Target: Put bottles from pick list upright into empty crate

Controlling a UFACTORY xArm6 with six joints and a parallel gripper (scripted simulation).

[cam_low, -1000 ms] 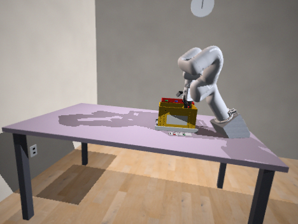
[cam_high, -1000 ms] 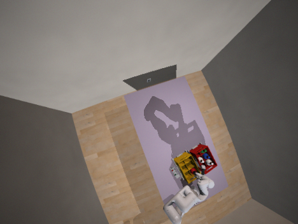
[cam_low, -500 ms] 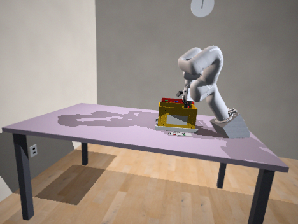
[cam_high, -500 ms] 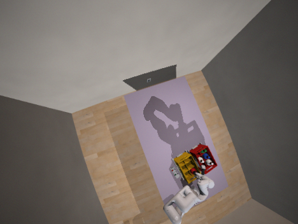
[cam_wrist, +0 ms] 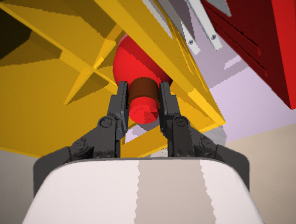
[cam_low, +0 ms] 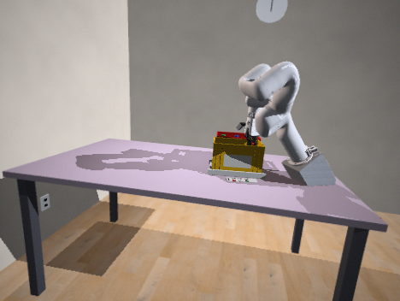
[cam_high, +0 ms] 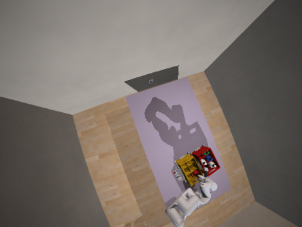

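Right now the white bottle is 6 cm ahead of my hand, 22 cm to the right of it and 7 cm below it. From my hand the other things lie so: red crate 13 cm ahead, 14 cm to the right, 8 cm below; then blue-label bottle 15 cm ahead, 19 cm to the right, 7 cm below; then yellow crate 6 cm ahead, 7 cm to the left, 8 cm below.
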